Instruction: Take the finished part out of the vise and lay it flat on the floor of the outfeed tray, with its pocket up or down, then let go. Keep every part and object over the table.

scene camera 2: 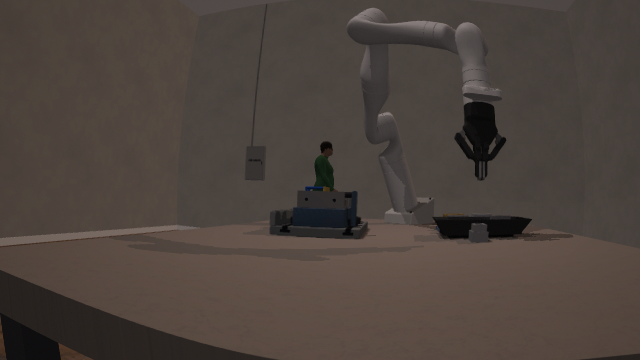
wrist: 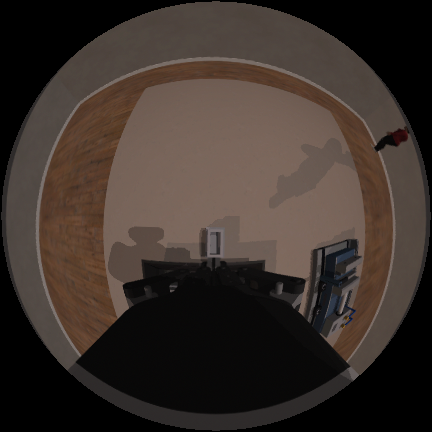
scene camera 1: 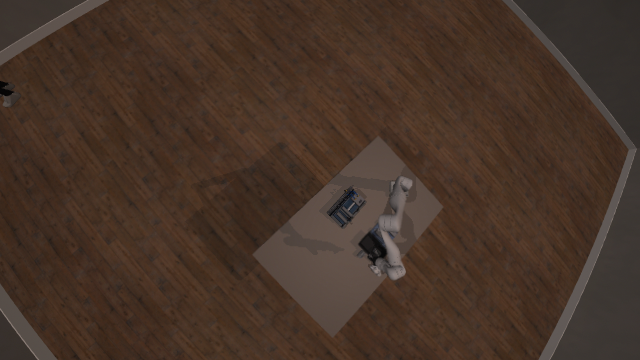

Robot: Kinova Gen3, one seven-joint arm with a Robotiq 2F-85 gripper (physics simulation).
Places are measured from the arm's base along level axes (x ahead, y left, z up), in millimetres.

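Pixels of known places: gripper, fingertip midpoint: (scene camera 2: 481, 180) (wrist: 213, 264) (scene camera 1: 368, 257); arm's base, link origin: (scene camera 2: 405, 206).
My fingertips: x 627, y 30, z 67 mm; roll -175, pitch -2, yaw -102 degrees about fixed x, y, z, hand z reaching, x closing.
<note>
For each thing: its top centre in the pictures, then the offset to it from my fingertips. "*": a spot on its surface instead.
- light grey block, top centre: (wrist: 214, 242) (scene camera 2: 479, 224) (scene camera 1: 362, 255) 17 mm ahead, 8 mm right, 90 mm down
- vise, top centre: (scene camera 2: 326, 190) (wrist: 349, 297) (scene camera 1: 350, 207) 240 mm back, 316 mm right, 26 mm down
- pale bar, surface spot: (wrist: 345, 298) * 243 mm back, 310 mm right, 38 mm down
- blue object, top centre: (scene camera 1: 379, 233) 209 mm back, 24 mm left, 81 mm down
- yellow piece, surface spot: (scene camera 2: 317, 188) * 321 mm back, 338 mm right, 20 mm down
My gripper (scene camera 2: 481, 177) (wrist: 213, 264) is shut and empty, high above the black outfeed tray (scene camera 2: 452, 228) (wrist: 151, 270). A light grey block (scene camera 1: 360, 254) (scene camera 2: 478, 234) (wrist: 222, 243) stands on the table just outside the tray; in the wrist view a rectangular recess shows in its top. The vise (scene camera 1: 347, 206) (scene camera 2: 320, 218) (wrist: 340, 265), blue with grey jaws, stands well away from the gripper. A pale bar (wrist: 345, 298) shows within it; I cannot tell whether this is the finished part. Most of the tray's inside is hidden by my gripper or its wall.
Grey and yellow pieces show above the tray's rim in scene camera 2. A blue object (scene camera 1: 377, 230) lies partly under the arm beside the tray. A blue and yellow piece (scene camera 2: 317, 189) sits on top of the vise. The tray is near one long table edge.
</note>
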